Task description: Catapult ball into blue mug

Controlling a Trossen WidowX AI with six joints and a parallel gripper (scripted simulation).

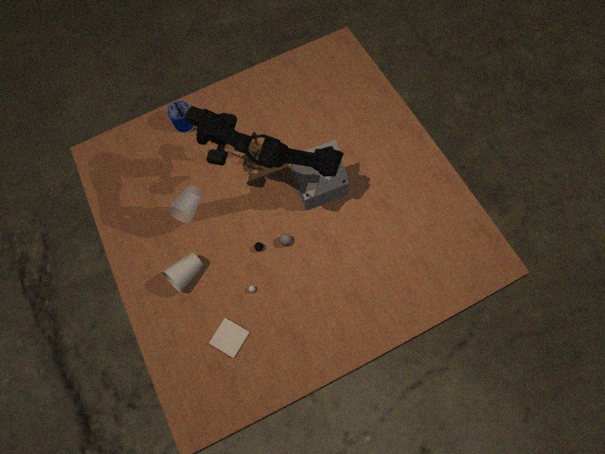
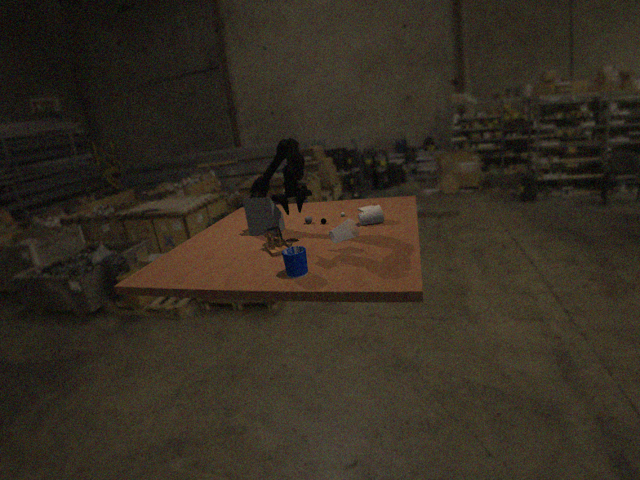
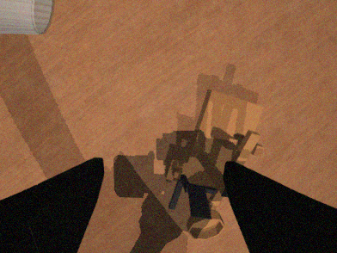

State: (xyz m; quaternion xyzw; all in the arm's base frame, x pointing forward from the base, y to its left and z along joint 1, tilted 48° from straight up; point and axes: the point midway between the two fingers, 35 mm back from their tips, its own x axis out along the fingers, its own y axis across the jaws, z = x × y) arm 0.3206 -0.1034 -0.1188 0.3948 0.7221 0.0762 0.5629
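The black ball is 340 mm to the left of my gripper tip, 140 mm below it and 10 mm behind it. From my gripper tip the other things lie so: blue mug (290 mm to the right, 130 mm below, 130 mm ahead); then grey ball (340 mm to the left, 140 mm below, 100 mm behind); then wooden catapult (110 mm below, 110 mm behind, 20 mm to the right).
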